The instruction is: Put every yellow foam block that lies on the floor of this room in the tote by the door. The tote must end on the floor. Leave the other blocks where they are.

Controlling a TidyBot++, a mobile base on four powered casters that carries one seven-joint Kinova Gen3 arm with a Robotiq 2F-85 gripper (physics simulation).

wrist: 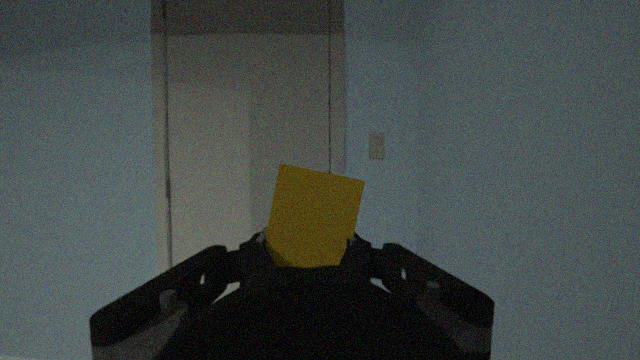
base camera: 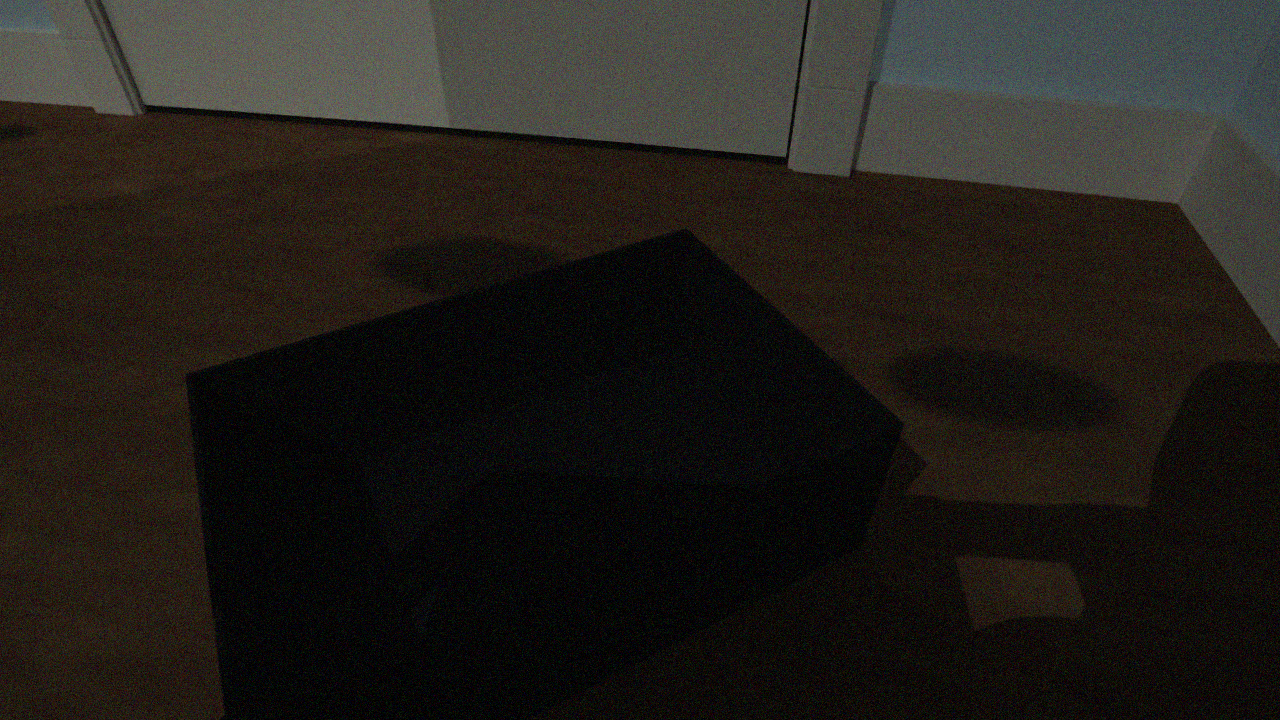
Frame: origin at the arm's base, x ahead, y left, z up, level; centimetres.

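Seen in the pictures: gripper, between the fingertips: [wrist: 306,237].
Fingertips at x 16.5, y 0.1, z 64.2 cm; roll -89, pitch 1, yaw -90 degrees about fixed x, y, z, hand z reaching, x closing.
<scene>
Offsets run from my fingertips to a thing's top centre. Level surfaces: height alone.
A yellow foam block {dy -0.3, dx -1.2, dz +6.3 cm} [wrist: 315,215] is held between the fingers of my gripper [wrist: 306,237], slightly tilted, in the middle of the wrist view. The gripper is shut on it and is raised, facing the door. The dark tote {dy +6.5, dx +19.5, dz -93.8 cm} [base camera: 537,394] stands on the floor close in front of the base, large in the base camera view. Its inside is too dark to tell what it holds. The gripper does not show in the base camera view. No yellow block shows on the visible floor.
The white door [base camera: 617,71] [wrist: 210,150] is behind the tote, with a light switch {dy -32.3, dx +65.2, dz +23.9 cm} [wrist: 376,146] to its right. A blue wall with a white baseboard [base camera: 1020,138] runs right of the door to a corner. Dark round shadows lie on the brown wooden floor {dz -103.9 cm} [base camera: 107,268].
</scene>
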